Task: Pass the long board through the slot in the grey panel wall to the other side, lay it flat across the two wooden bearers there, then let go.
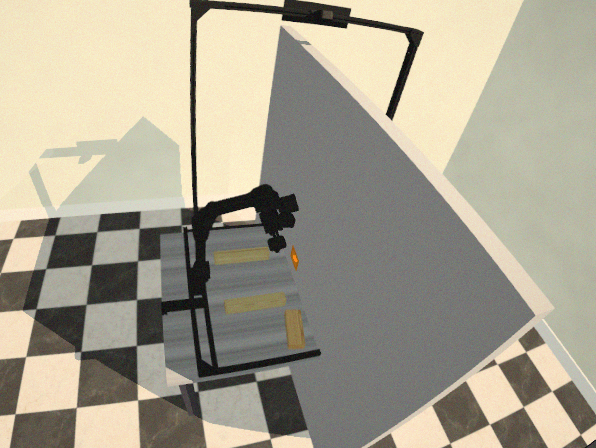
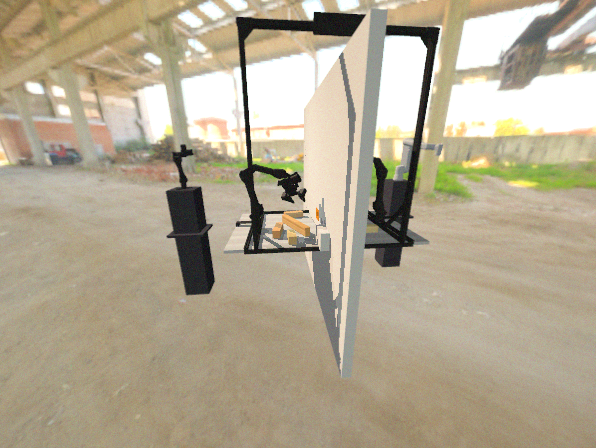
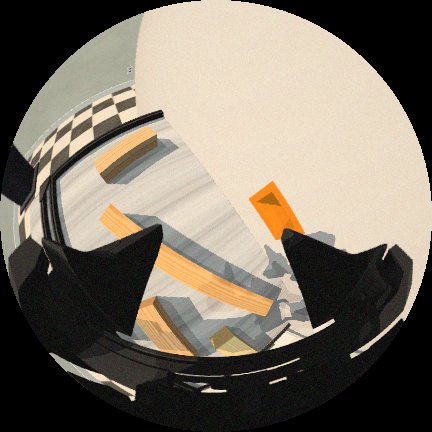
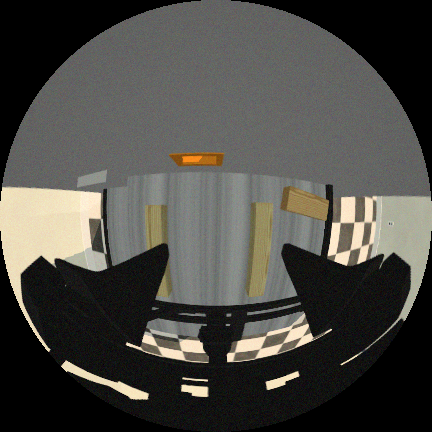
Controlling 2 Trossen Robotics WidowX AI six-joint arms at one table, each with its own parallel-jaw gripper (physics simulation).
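Frame: origin at the left arm's base, x ahead, y left, z up, level; millimetres.
Seen in the pictures: left gripper, fingertip midpoint: [image 2: 299, 202] [image 3: 224, 232]; right gripper, fingertip midpoint: [image 4: 227, 250]; right arm's base, link origin: [image 1: 197, 289] [image 2: 379, 221] [image 4: 215, 316].
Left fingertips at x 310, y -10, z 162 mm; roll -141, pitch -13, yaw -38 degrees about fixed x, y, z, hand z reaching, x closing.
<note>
Pixels of each thing's top centre, then the offset from my left fingertips to it. "spot": a spot on its surface instead.
- long board, top centre: [image 3: 188, 273] [image 2: 294, 220] 36 mm back, 29 mm right, 122 mm down
- orange-rimmed slot, surface spot: [image 4: 218, 160] spot: 175 mm ahead, 6 mm left, 81 mm down
- loose block, top centre: [image 4: 310, 204] [image 1: 295, 326] 246 mm ahead, 264 mm left, 143 mm down
The long board [image 2: 296, 224] [image 3: 210, 279] lies on the table on the left arm's side, slanting towards the panel wall [image 1: 380, 225] [image 2: 330, 125] [image 3: 300, 100] [image 4: 215, 90]. The orange-rimmed slot [image 1: 293, 250] [image 2: 317, 213] [image 3: 287, 220] [image 4: 218, 160] is low in the wall. My left gripper [image 2: 295, 197] [image 3: 224, 232] is open and empty above the board, near the wall. My right gripper [image 1: 282, 232] [image 4: 227, 250] is open and empty above the other side. There, two parallel wooden bearers [image 1: 241, 255] [image 1: 255, 302] [image 4: 156, 220] [image 4: 260, 245] lie with nothing on them.
Three loose blocks [image 3: 127, 152] [image 3: 165, 327] [image 3: 230, 340] lie around the board. Another loose block [image 1: 295, 329] [image 4: 305, 202] lies beside the bearers, near the wall. A black frame [image 1: 194, 125] [image 2: 243, 90] rises over the table. A dark pedestal [image 2: 189, 240] stands beyond the table end.
</note>
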